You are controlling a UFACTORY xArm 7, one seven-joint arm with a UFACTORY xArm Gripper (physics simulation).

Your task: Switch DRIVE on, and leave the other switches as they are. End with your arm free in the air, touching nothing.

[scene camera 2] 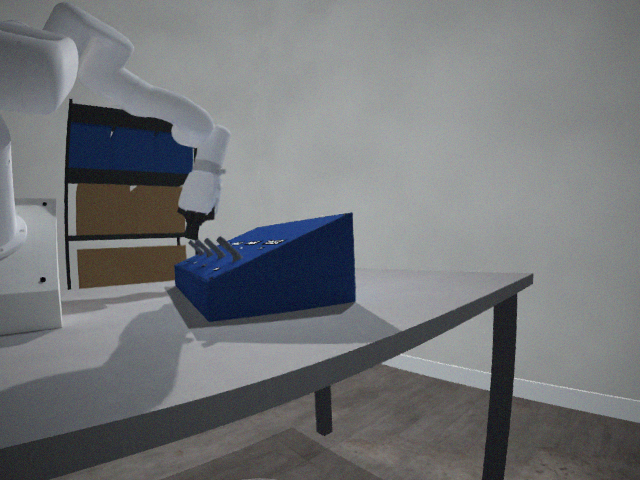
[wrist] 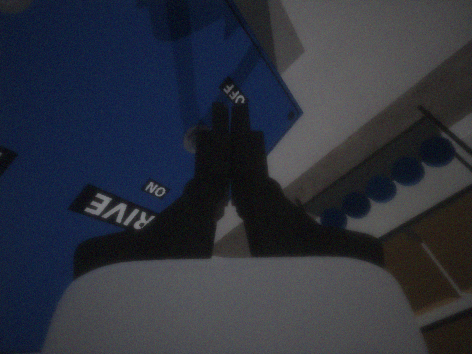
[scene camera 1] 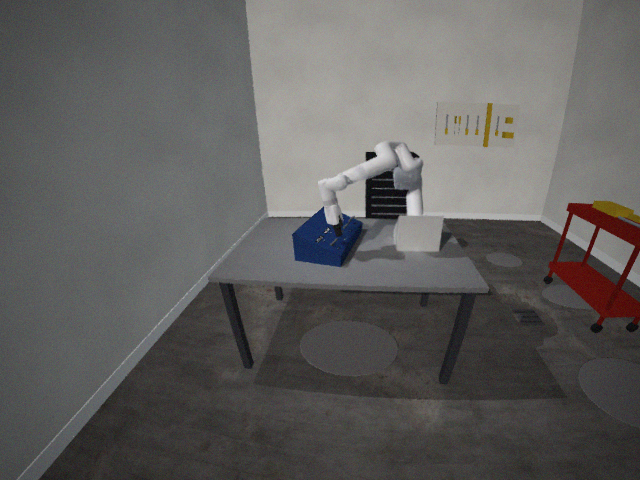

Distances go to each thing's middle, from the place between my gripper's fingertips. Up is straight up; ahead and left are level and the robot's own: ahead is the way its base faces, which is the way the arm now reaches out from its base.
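Labels:
Blue switch box (scene camera 2: 305, 264): my hand 5 cm above it, 7 cm short of it, 17 cm to the left of it.

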